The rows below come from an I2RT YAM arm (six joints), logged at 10 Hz.
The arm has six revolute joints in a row. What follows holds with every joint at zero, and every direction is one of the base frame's. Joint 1 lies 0.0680 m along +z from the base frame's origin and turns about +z. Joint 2 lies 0.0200 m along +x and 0.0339 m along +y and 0.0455 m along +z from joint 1 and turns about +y. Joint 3 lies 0.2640 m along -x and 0.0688 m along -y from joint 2 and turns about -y. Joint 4 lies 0.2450 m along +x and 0.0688 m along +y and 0.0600 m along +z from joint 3 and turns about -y. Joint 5 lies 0.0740 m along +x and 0.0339 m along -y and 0.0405 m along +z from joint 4 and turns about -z. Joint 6 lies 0.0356 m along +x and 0.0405 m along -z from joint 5 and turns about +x. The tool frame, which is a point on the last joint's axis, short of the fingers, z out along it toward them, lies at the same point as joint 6; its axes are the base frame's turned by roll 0.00, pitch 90.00 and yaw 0.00 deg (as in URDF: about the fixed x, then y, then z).
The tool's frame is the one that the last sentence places.
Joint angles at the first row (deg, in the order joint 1, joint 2, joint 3, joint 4, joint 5, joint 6):
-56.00 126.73 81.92 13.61 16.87 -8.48
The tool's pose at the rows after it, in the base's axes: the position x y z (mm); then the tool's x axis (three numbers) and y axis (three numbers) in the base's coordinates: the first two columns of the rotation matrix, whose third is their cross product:
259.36 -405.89 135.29 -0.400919 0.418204 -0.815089 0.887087 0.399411 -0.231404
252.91 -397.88 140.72 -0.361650 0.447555 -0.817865 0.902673 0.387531 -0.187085
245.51 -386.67 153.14 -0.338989 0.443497 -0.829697 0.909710 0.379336 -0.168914
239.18 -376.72 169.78 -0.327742 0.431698 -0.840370 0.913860 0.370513 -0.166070
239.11 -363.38 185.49 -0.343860 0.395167 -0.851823 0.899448 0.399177 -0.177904
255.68 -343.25 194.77 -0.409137 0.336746 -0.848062 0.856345 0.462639 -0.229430
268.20 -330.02 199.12 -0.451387 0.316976 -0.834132 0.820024 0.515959 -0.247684
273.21 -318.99 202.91 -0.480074 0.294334 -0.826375 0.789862 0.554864 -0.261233
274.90 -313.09 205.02 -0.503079 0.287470 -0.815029 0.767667 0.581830 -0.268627
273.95 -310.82 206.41 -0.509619 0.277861 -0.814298 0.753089 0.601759 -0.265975
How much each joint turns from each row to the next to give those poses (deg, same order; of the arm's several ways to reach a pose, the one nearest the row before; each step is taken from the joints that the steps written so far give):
-0.31 -0.53 -0.93 -1.79 -1.67 2.44
-0.16 -2.52 -2.49 -0.84 -0.68 2.83
-0.01 -3.91 -3.49 0.47 -0.13 0.98
0.06 -4.04 -2.40 -0.57 0.39 0.20
0.92 -3.84 -2.32 0.17 -0.52 -1.49
3.40 -2.29 -1.28 -0.06 0.52 -3.37
2.38 -0.95 0.19 -2.10 -0.53 -1.38
1.43 -1.41 -0.82 -0.89 -0.79 -1.35
0.65 -0.84 -0.22 -1.51 -0.80 -0.90
0.00 -0.62 -0.45 -0.17 -1.29 -0.61

